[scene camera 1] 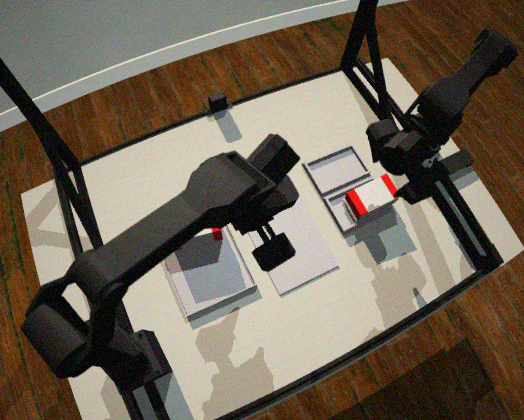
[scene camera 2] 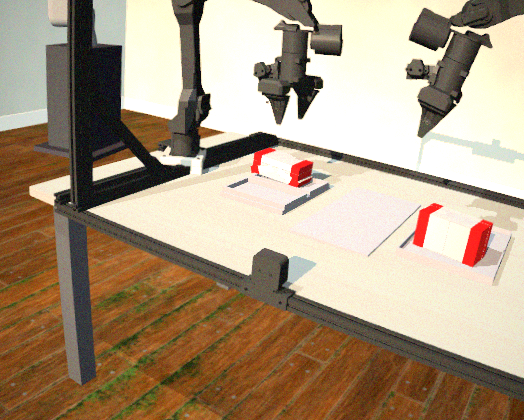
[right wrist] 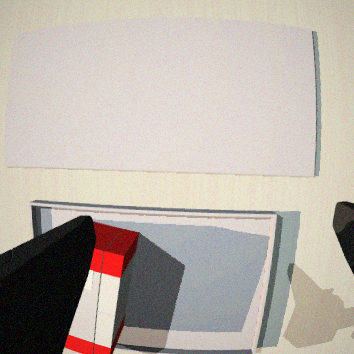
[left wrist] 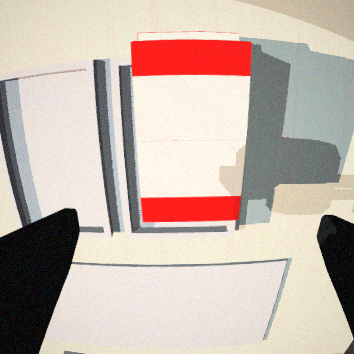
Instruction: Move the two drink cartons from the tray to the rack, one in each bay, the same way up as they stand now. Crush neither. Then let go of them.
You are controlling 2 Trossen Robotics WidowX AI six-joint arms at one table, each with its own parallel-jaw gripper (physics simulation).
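Places are measured from the left arm's base along level axes (x right, y ahead, z up), in centimetres.
Where they show: left gripper, fingertip midpoint: (scene camera 1: 385, 179) (scene camera 2: 289, 122) (left wrist: 203, 225); right gripper, fingertip midpoint: (scene camera 1: 260, 225) (scene camera 2: 423, 133) (right wrist: 218, 222); left arm's base, link origin: (scene camera 2: 183, 153); right arm's base, link origin: (scene camera 1: 131, 362).
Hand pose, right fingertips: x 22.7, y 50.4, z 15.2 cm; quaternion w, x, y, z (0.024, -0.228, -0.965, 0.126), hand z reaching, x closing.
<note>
Each offset is from my right fingertips to the top centre of the thing. "spot": to the spot under its first point.
One drink carton @(dx -17.1, dy -26.4, dz -12.1 cm) (scene camera 1: 375, 195) (scene camera 2: 281, 169) (left wrist: 192, 135), white with red bands, rests level over one bay of the rack @(dx -10.3, dy -27.4, dz -16.8 cm) (scene camera 1: 324, 196) (scene camera 2: 257, 201) (left wrist: 115, 150); its broad white face is up in the left wrist view. The other bay is empty. The second carton @(dx +14.7, dy +4.4, dz -11.4 cm) (scene camera 1: 216, 234) (scene camera 2: 447, 235) (right wrist: 107, 295) stands in the tray @(dx +11.0, dy +7.7, dz -17.2 cm) (scene camera 1: 220, 306) (scene camera 2: 450, 267) (right wrist: 267, 280), close to one side wall, and looks taller. My left gripper (scene camera 2: 290, 120) (left wrist: 203, 225) is open and empty above the racked carton, apart from it. My right gripper (scene camera 2: 422, 135) (right wrist: 218, 222) is open and empty, high above the tray side; one finger partly hides that carton in the right wrist view.
A flat pale sheet (scene camera 1: 305, 250) (scene camera 2: 357, 220) (left wrist: 170, 300) (right wrist: 160, 100) lies between rack and tray. A small dark block @(spot: dx +31.3, dy -28.0, dz -14.3 cm) (scene camera 1: 217, 102) (scene camera 2: 270, 268) is fixed at the table edge. Black frame posts @(spot: dx +5.3, dy -62.2, dz +0.0 cm) (scene camera 1: 367, 35) (scene camera 2: 80, 100) rise at the table's sides. The right arm reaches over the tray in scene camera 1.
</note>
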